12 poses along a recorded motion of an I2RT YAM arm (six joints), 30 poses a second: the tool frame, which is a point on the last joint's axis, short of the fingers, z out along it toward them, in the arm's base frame.
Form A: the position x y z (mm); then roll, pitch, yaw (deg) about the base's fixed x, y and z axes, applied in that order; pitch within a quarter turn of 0, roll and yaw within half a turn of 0.
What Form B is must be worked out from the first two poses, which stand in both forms.
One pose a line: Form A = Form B
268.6 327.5 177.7 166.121 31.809 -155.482 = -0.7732 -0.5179 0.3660; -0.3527 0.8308 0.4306; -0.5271 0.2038 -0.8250; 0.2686 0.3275 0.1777
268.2 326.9 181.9 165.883 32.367 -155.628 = -0.7694 -0.5191 0.3723; -0.3485 0.8295 0.4364; -0.5353 0.2060 -0.8191; 0.2682 0.3269 0.1819
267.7 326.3 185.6 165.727 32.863 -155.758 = -0.7659 -0.5199 0.3783; -0.3449 0.8287 0.4407; -0.5426 0.2071 -0.8140; 0.2677 0.3263 0.1856
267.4 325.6 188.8 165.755 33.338 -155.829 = -0.7622 -0.5202 0.3852; -0.3421 0.8289 0.4426; -0.5496 0.2056 -0.8098; 0.2674 0.3256 0.1888
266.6 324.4 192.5 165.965 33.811 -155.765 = -0.7577 -0.5213 0.3927; -0.3411 0.8293 0.4427; -0.5565 0.2015 -0.8061; 0.2666 0.3244 0.1925
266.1 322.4 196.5 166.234 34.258 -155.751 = -0.7536 -0.5210 0.4008; -0.3395 0.8306 0.4415; -0.5629 0.1967 -0.8028; 0.2661 0.3224 0.1965
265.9 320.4 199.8 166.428 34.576 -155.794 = -0.7510 -0.5200 0.4069; -0.3376 0.8320 0.4402; -0.5675 0.1932 -0.8004; 0.2659 0.3204 0.1998
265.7 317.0 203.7 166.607 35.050 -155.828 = -0.7469 -0.5197 0.4148; -0.3352 0.8330 0.4401; -0.5743 0.1896 -0.7964; 0.2657 0.3170 0.2037
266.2 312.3 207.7 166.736 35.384 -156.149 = -0.7457 -0.5151 0.4227; -0.3297 0.8365 0.4377; -0.5791 0.1871 -0.7935; 0.2662 0.3123 0.2077
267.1 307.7 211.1 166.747 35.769 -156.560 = -0.7444 -0.5101 0.4308; -0.3228 0.8397 0.4367; -0.5845 0.1860 -0.7898; 0.2671 0.3077 0.2111
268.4 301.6 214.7 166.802 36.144 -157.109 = -0.7439 -0.5028 0.4402; -0.3141 0.8445 0.4337; -0.5898 0.1844 -0.7862; 0.2684 0.3016 0.2147
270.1 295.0 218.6 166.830 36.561 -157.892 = -0.7442 -0.4922 0.4516; -0.3023 0.8510 0.4294; -0.5957 0.1830 -0.7821; 0.2701 0.2950 0.2186
